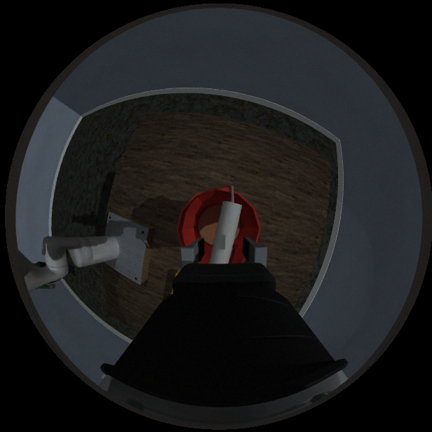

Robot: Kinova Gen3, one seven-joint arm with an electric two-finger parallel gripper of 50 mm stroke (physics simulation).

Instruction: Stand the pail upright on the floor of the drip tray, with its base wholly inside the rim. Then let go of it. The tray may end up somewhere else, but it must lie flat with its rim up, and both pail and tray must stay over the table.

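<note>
The red pail (190,220) stands upright on the table, seen from above, with its open mouth up and a tan bottom inside. Its pale cylindrical handle grip (229,225) lies across the mouth on a thin wire bail. My gripper (223,245) is open above the pail's near side, with one finger on each side of the handle grip's lower end. Nothing is held. A small yellow part of the drip tray (176,281) shows left of the gripper body; the gripper hides the rest of the tray.
The wooden table (215,145) lies under the pail. At the left a grey mounting plate (131,257) on a wooden block carries the white robot arm (95,251). Dark ground and grey-blue walls with a pale bottom edge surround the table.
</note>
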